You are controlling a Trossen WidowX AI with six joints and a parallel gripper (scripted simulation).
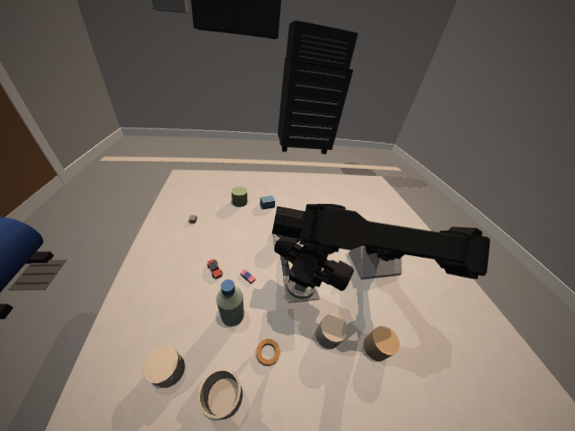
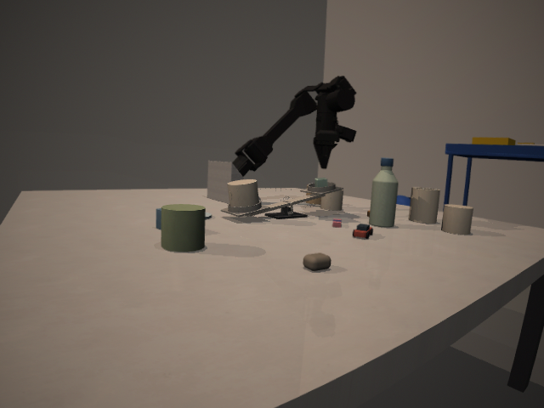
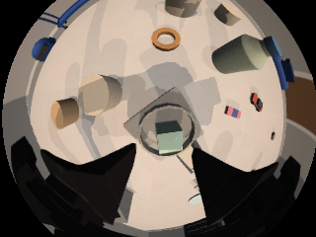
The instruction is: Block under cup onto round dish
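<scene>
Now: gripper tip 10 cm past the pale round dish, 37 cm to the left of it and 13 cm above it. The rest, counted from my gripper tip: bottle (20 cm ahead, 1 cm to the left, 2 cm below); then beige cup (5 cm behind, 13 cm to the left, 9 cm below); then balance (1 cm behind, 13 cm to the right, 9 cm below).
</scene>
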